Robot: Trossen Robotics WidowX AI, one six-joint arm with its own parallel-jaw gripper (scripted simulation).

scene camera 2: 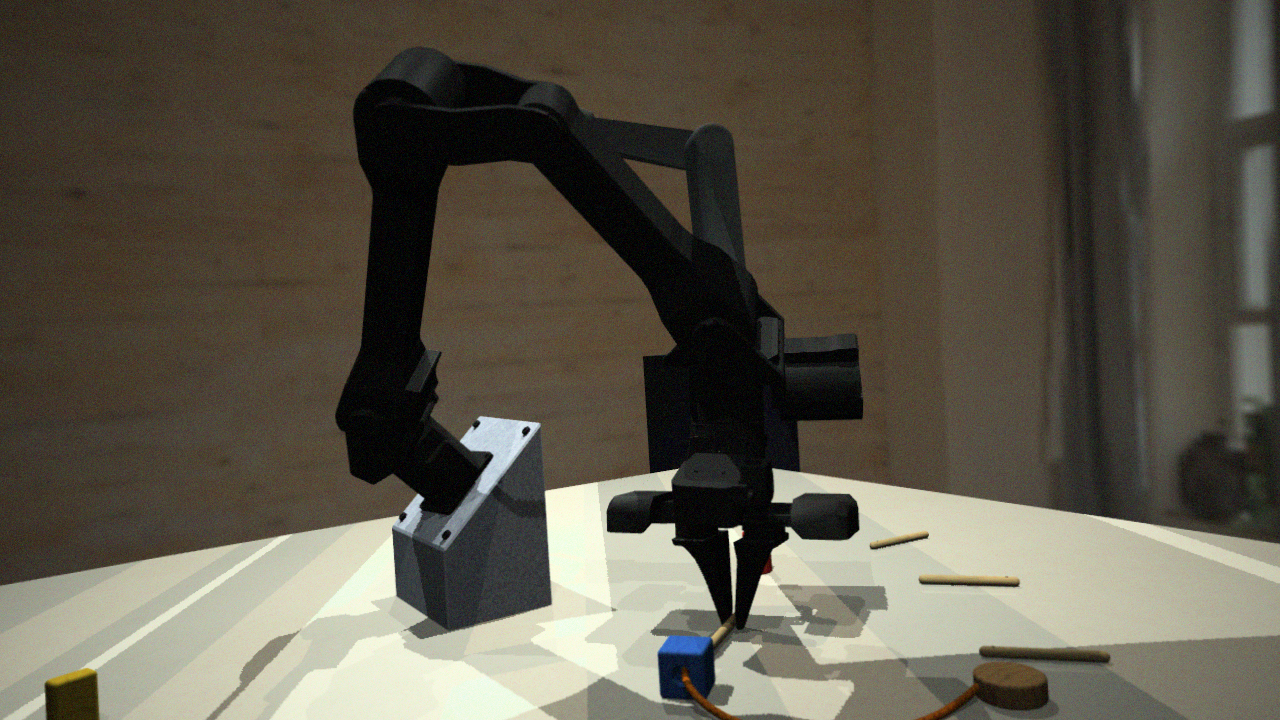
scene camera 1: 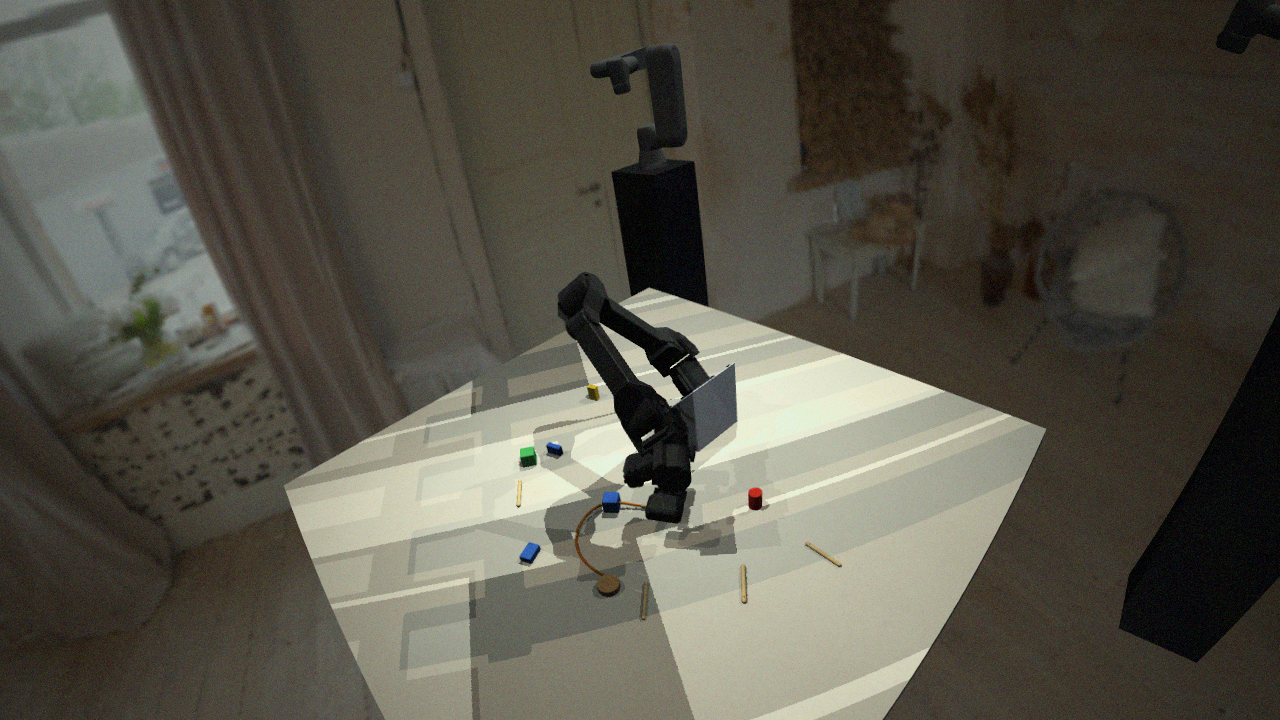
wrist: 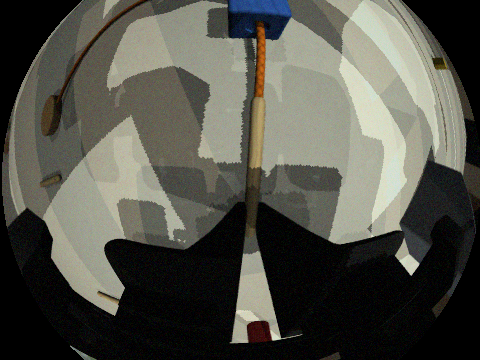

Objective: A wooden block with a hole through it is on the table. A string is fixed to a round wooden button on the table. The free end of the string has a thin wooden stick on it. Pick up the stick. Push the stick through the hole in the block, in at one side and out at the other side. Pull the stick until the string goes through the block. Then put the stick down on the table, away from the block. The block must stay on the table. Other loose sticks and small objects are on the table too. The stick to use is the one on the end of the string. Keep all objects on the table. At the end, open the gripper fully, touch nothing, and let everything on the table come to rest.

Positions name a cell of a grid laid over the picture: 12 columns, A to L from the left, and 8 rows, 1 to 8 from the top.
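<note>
My gripper (scene camera 2: G7), (scene camera 1: G6), (wrist: G5). Thin wooden stick (wrist: G3).
</note>
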